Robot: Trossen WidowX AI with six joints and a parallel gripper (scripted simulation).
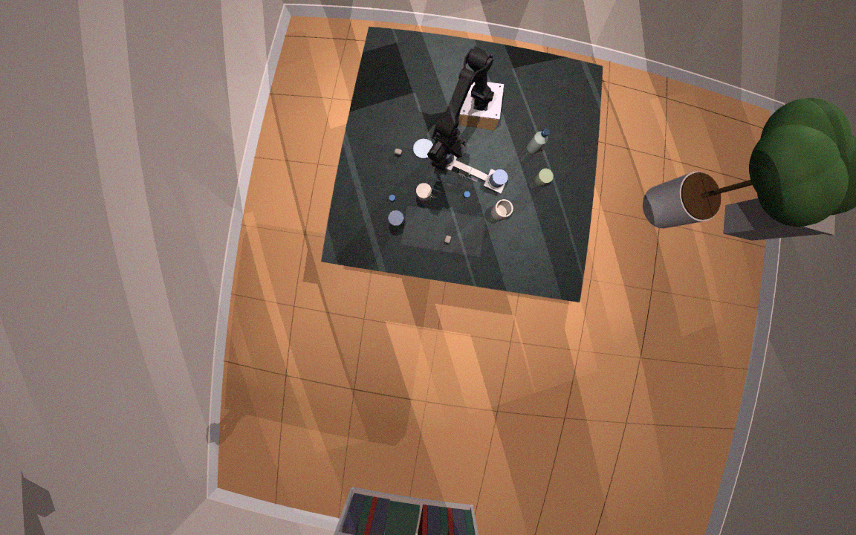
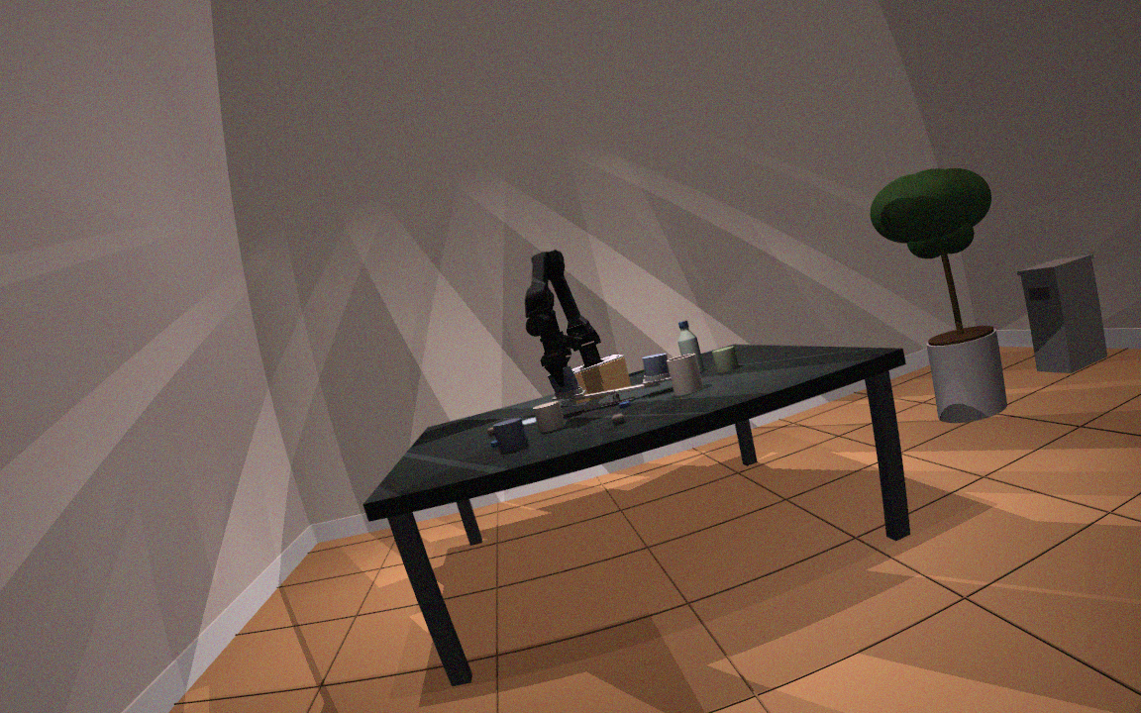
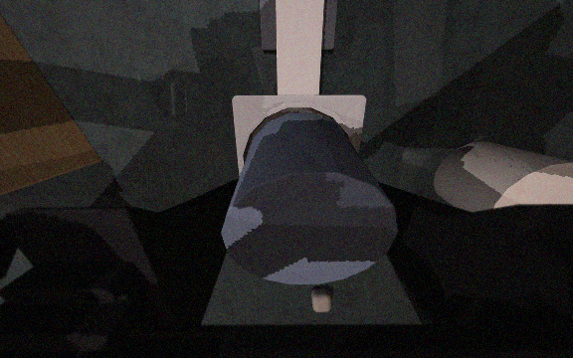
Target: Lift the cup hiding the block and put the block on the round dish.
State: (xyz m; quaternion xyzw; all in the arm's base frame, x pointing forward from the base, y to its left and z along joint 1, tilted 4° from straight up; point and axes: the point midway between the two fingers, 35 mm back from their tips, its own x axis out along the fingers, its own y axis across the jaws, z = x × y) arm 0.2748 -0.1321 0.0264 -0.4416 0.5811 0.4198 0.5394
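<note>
Now: the grey block 1 cm to the left of my gripper tip and 1 cm below it. Also, from my gripper tip: round grey dish (6 cm behind, 11 cm to the right, 8 cm below); cream cup (19 cm ahead, 7 cm to the right, 5 cm below); balance beam (4 cm ahead, 13 cm to the left, 5 cm below).
</note>
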